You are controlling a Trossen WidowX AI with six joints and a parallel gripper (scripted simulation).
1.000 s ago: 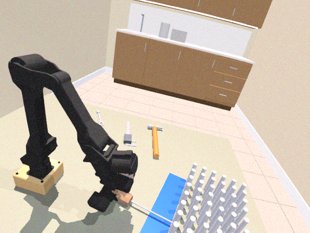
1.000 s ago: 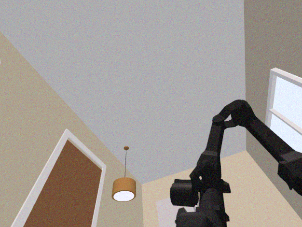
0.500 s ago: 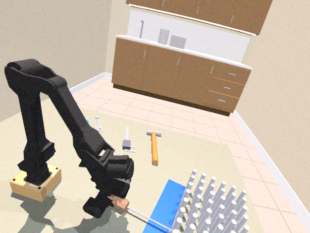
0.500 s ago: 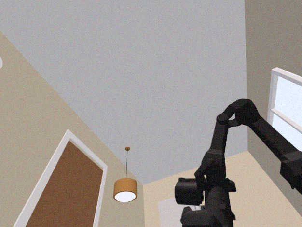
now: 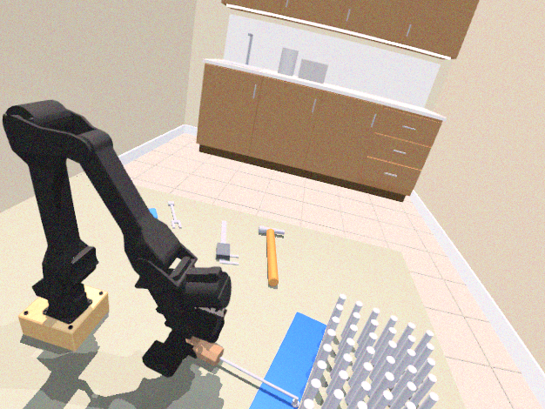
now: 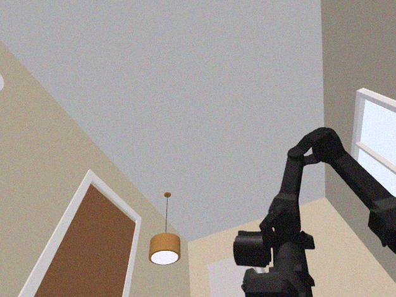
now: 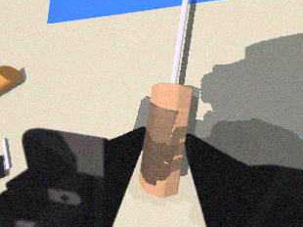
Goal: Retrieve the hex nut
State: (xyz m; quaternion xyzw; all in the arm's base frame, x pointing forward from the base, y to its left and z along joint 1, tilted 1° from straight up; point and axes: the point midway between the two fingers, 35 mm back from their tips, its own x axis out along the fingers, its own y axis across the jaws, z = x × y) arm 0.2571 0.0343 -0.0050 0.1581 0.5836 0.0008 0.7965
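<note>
My gripper tip is 100 mm short of the wooden-handled hook tool and 20 mm to the left of it. The rest, counted from my gripper tip: hex nut 210 mm ahead, 40 mm to the right, 10 mm below; blue taped strip 180 mm ahead, 20 mm below; small wrench 470 mm to the left, 300 mm behind, 10 mm below.
</note>
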